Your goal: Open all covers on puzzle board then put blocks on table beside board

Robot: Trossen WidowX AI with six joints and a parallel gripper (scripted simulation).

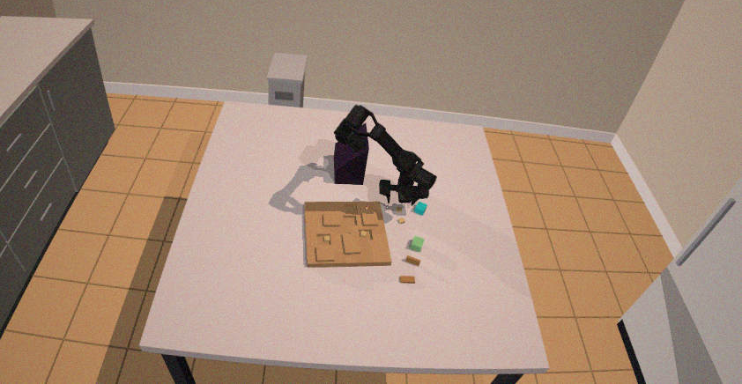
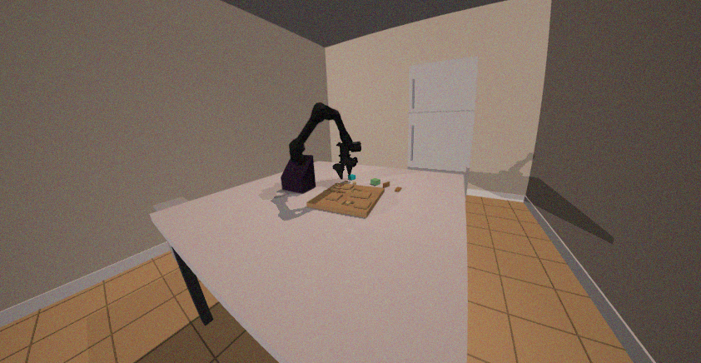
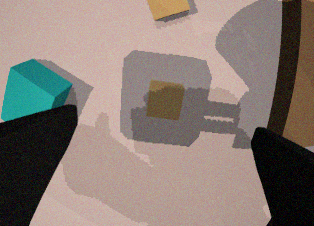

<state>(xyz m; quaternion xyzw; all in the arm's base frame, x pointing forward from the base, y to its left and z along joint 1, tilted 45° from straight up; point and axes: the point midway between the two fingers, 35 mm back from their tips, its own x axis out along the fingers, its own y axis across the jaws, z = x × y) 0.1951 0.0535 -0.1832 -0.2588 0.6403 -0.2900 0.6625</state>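
My gripper tip is now 90 mm to the right of the cyan block and 20 mm above it. Also, from my gripper tip: dark brown block 260 mm ahead, 20 mm to the left, 20 mm below; then green block 180 mm ahead, 50 mm to the left, 20 mm below.
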